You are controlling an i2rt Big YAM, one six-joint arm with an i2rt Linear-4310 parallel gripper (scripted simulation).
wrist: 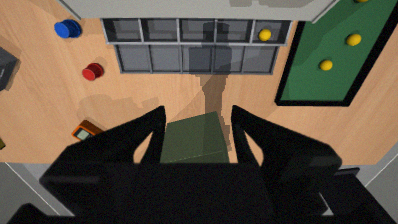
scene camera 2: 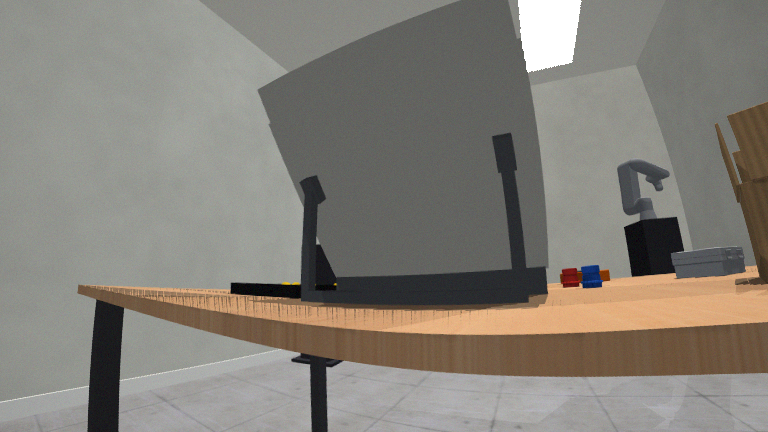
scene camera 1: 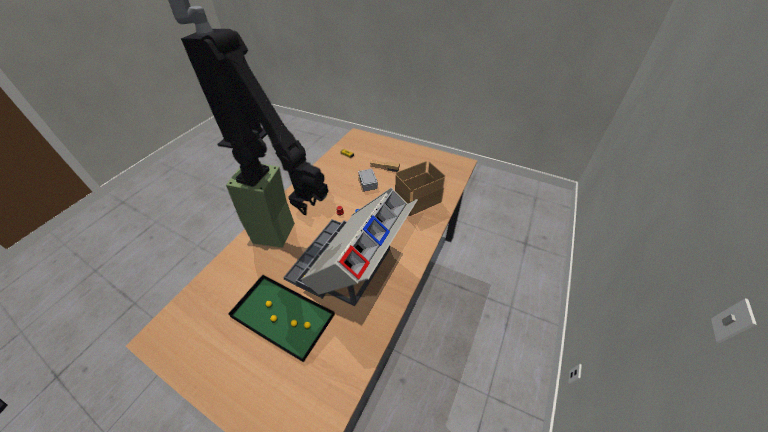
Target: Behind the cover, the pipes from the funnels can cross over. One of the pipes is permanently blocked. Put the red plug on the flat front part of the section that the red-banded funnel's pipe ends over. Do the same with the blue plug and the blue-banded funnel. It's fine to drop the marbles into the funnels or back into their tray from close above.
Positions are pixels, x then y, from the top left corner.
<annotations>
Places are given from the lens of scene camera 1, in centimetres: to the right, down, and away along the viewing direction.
cardboard box [scene camera 1: 428, 192]: 22, -12, 147
green tray [scene camera 1: 287, 305]: -39, 36, 119
grey cover [scene camera 1: 334, 251]: -18, 13, 109
The marked spots on the grey cover and the cardboard box are 61 cm apart.
</annotations>
